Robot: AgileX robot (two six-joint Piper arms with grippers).
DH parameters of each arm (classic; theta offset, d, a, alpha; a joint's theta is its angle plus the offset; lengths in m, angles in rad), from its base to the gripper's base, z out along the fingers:
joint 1: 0 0.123 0 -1.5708
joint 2: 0.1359 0 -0.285 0
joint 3: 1.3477 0 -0.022 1.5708
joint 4: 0 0.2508 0 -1.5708
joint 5: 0 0 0.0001 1.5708
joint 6: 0 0.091 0 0
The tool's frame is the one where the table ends.
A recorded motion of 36 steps. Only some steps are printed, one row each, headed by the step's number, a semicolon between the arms.
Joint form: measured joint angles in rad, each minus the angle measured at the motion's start. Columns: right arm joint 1, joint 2, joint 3, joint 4, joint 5, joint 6; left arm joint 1, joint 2, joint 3, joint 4, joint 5, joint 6.
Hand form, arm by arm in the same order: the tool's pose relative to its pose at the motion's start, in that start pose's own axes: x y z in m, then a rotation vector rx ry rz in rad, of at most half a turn. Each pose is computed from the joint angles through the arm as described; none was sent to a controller.
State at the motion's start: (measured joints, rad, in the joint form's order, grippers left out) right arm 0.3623 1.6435 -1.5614 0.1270 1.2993 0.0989; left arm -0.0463 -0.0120 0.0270 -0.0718 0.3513 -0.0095
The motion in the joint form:
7: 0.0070 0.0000 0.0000 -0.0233 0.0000 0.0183; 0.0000 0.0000 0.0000 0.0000 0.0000 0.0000
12: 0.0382 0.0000 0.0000 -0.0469 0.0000 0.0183; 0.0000 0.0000 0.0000 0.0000 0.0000 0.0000
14: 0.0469 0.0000 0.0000 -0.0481 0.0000 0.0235; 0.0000 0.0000 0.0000 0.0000 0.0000 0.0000
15: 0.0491 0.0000 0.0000 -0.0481 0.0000 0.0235; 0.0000 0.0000 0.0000 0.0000 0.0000 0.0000
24: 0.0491 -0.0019 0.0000 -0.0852 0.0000 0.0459; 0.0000 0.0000 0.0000 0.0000 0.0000 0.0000
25: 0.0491 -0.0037 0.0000 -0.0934 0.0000 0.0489; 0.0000 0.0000 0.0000 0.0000 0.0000 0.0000
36: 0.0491 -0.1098 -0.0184 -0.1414 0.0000 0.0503; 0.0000 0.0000 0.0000 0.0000 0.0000 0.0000
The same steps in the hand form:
7: 0.0002 0.0003 0.0002 0.0205 -0.0014 0.0054; 0.0000 0.0000 0.0000 0.0000 0.0000 0.0000
12: 0.0017 0.0084 0.0013 0.0350 0.0002 -0.0308; 0.0000 0.0000 0.0000 0.0000 0.0000 0.0000
14: 0.0023 0.0112 0.0016 0.0339 0.0011 -0.0343; 0.0000 0.0000 0.0000 0.0000 0.0000 0.0000
15: 0.0024 0.0119 0.0017 0.0333 0.0014 -0.0364; 0.0000 0.0000 0.0000 0.0000 0.0000 0.0000
24: 0.0021 0.0087 0.0008 0.0684 -0.0061 -0.0242; 0.0000 0.0000 0.0000 0.0000 0.0000 0.0000
25: 0.0022 0.0080 0.0001 0.0759 -0.0092 -0.0235; 0.0000 0.0000 0.0000 0.0000 0.0000 0.0000
36: 0.0143 0.0065 -0.0446 0.1012 -0.1389 -0.0409; 0.0000 0.0000 0.0000 0.0000 0.0000 0.0000

